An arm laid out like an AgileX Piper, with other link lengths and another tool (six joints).
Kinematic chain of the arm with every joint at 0, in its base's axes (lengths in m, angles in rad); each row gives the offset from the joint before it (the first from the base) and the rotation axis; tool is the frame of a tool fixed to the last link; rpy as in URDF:
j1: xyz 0 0 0.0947 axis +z
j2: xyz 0 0 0 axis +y
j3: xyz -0.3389 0 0.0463 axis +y
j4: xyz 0.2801 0 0.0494 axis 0.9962 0 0.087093
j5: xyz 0 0 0 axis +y
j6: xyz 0.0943 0 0.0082 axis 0.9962 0 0.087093
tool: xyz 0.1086 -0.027 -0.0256 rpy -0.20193 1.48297 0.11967
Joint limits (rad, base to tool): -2.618..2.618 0..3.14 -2.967..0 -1.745..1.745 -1.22..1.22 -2.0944..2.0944
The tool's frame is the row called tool.
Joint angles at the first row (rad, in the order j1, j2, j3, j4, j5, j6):
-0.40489 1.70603 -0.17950 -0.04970 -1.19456 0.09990
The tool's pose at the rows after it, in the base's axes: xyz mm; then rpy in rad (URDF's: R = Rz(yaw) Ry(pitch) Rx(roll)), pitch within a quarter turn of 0, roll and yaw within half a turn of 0:
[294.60, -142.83, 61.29, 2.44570, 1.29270, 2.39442]
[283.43, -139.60, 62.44, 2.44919, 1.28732, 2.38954]
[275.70, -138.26, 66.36, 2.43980, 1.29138, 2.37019]
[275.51, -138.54, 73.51, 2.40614, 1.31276, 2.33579]
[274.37, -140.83, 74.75, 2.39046, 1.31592, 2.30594]
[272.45, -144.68, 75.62, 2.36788, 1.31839, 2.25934]
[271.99, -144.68, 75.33, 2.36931, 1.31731, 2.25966]
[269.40, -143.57, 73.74, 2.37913, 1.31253, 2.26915]
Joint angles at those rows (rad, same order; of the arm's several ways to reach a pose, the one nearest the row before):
-0.40578 1.67723 -0.14335 -0.04887 -1.18848 0.09991
-0.40576 1.64688 -0.11005 -0.04057 -1.18604 0.09990
-0.40577 1.61258 -0.08886 -0.03020 -1.17764 0.09991
-0.40574 1.58819 -0.08695 -0.02820 -1.17833 0.09990
-0.40579 1.58451 -0.08697 -0.01338 -1.17912 0.09991
-0.40579 1.58379 -0.08693 0.01169 -1.18314 0.09991
-0.40577 1.58378 -0.08583 0.01279 -1.18310 0.09991
-0.40575 1.58376 -0.07724 0.01282 -1.18630 0.09990

